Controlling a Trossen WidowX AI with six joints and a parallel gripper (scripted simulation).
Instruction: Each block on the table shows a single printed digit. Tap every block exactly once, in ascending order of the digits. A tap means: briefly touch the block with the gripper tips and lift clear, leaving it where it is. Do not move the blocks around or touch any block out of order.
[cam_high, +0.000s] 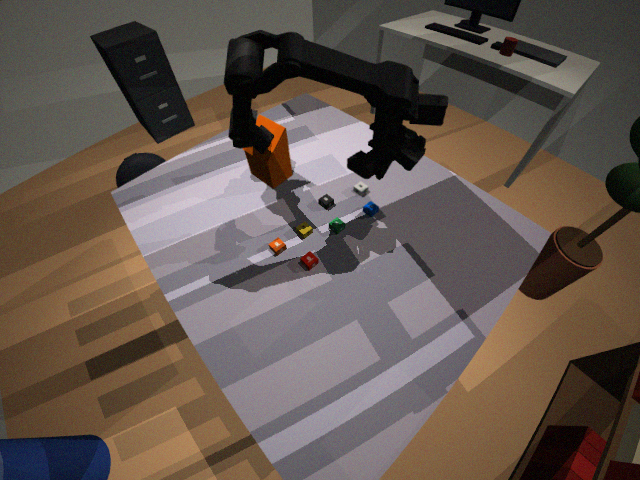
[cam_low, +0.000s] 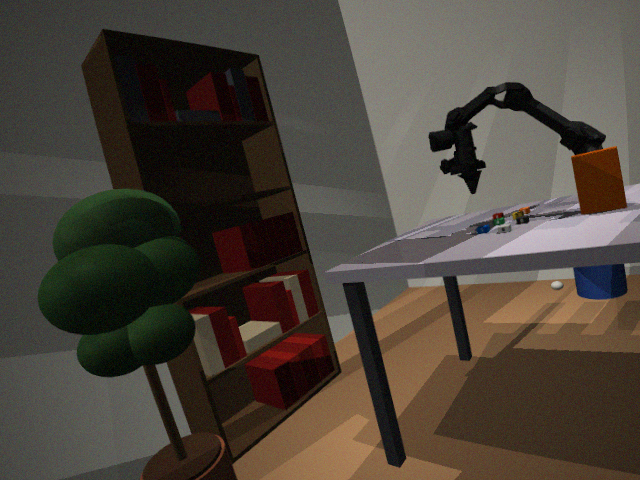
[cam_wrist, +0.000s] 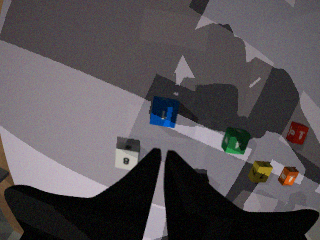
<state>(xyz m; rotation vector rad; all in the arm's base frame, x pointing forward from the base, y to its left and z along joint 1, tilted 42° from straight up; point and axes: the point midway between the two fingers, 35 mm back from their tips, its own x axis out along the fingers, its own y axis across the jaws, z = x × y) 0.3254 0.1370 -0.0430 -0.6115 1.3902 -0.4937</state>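
Right now the green block is 12 cm to the right of my gripper tip, 12 cm below it and 3 cm behind it. From my gripper tip the other things lie so: black block 12 cm below, 11 cm behind, 8 cm to the right; white block 12 cm below, 8 cm behind, 3 cm to the left; blue block 12 cm below, 1 cm behind.
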